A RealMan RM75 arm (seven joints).
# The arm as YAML. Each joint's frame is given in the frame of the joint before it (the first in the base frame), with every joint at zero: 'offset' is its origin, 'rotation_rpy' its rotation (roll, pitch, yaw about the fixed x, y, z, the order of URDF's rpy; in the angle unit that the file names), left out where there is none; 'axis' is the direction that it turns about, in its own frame. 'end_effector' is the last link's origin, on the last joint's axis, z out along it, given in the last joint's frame.
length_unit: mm
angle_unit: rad
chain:
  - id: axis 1
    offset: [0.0, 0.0, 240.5]
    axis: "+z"
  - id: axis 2
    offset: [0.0, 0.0, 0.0]
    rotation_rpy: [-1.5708, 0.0, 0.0]
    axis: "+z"
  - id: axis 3
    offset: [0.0, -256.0, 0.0]
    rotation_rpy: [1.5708, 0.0, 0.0]
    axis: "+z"
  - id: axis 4
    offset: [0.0, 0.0, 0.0]
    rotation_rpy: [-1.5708, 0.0, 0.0]
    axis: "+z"
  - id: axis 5
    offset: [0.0, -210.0, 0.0]
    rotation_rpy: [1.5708, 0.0, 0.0]
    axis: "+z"
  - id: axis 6
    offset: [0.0, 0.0, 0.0]
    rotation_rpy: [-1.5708, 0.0, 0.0]
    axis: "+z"
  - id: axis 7
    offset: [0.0, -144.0, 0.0]
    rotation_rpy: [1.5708, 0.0, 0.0]
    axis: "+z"
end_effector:
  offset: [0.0, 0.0, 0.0]
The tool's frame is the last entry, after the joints.
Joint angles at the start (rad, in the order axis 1, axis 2, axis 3, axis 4, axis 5, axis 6, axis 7):
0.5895 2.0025 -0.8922 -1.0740 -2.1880 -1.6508 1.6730
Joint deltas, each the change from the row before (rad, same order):
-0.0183 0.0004 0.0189 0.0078 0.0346 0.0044 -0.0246
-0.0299 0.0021 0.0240 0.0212 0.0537 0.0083 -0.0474
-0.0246 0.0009 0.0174 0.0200 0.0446 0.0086 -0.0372
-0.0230 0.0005 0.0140 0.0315 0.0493 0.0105 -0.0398
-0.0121 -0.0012 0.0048 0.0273 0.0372 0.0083 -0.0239
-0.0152 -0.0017 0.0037 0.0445 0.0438 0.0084 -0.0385
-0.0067 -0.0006 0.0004 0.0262 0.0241 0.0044 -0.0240
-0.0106 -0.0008 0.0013 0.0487 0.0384 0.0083 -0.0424
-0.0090 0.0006 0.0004 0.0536 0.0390 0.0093 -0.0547
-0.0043 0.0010 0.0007 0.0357 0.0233 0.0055 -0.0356
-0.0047 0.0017 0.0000 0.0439 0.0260 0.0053 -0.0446
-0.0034 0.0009 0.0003 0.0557 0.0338 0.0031 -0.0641
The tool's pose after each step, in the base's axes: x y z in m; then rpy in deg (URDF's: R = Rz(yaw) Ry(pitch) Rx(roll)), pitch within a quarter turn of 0, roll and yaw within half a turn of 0. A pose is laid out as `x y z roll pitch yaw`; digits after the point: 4 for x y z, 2 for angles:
0.2223 0.3584 0.0600 -166.88 10.17 -13.83
0.2298 0.3537 0.0617 -165.86 13.73 -13.30
0.2364 0.3498 0.0631 -164.79 16.59 -12.98
0.2432 0.3457 0.0630 -163.85 19.68 -12.82
0.2469 0.3437 0.0622 -163.38 21.89 -12.84
0.2531 0.3399 0.0593 -163.08 24.47 -12.96
0.2560 0.3379 0.0572 -162.92 25.84 -12.87
0.2615 0.3344 0.0529 -162.59 28.08 -12.90
0.2668 0.3307 0.0474 -161.93 30.24 -12.40
0.2699 0.3284 0.0434 -161.48 31.57 -12.10
0.2736 0.3251 0.0380 -160.99 33.03 -11.73
0.2772 0.3212 0.0318 -159.97 34.75 -10.55

